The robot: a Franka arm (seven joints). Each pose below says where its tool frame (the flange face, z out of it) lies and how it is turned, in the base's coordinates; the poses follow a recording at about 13 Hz.
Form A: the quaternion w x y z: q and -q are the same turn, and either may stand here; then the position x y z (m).
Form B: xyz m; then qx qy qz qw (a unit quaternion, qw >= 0). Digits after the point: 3 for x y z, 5 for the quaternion.
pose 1, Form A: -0.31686, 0.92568, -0.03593, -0.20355, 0.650, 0.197, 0.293
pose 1, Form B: 0.650, 0.197, 0.293, -0.92568, 0.03593, 0.20355, 0.31686
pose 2, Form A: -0.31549, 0.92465, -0.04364, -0.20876, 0.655, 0.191, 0.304
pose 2, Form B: 0.655, 0.191, 0.304, -0.92465, 0.04364, 0.20876, 0.31549
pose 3, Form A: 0.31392, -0.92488, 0.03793, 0.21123, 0.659, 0.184, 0.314
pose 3, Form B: 0.659, 0.184, 0.314, -0.92488, 0.03793, 0.21123, 0.31392
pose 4, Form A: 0.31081, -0.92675, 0.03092, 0.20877, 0.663, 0.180, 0.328
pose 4, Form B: 0.663, 0.180, 0.328, -0.92675, 0.03092, 0.20877, 0.31081
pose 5, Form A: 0.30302, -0.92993, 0.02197, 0.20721, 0.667, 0.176, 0.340
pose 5, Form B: 0.667, 0.176, 0.340, -0.92993, 0.02197, 0.20721, 0.30302
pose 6, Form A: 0.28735, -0.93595, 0.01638, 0.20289, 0.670, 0.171, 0.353
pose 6, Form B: 0.670, 0.171, 0.353, -0.93595, 0.01638, 0.20289, 0.28735
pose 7, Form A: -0.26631, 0.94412, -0.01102, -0.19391, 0.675, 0.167, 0.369
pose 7, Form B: 0.675, 0.167, 0.369, -0.94412, 0.01102, 0.19391, 0.26631
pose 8, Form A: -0.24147, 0.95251, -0.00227, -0.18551, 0.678, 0.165, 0.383
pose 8, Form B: 0.678, 0.165, 0.383, -0.95251, 0.00227, 0.18551, 0.24147
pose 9, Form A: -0.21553, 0.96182, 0.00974, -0.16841, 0.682, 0.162, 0.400
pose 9, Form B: 0.682, 0.162, 0.400, -0.96182, -0.00974, 0.16841, 0.21553
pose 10, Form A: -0.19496, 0.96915, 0.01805, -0.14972, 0.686, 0.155, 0.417
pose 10, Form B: 0.686, 0.155, 0.417, -0.96915, -0.01805, 0.14972, 0.19496
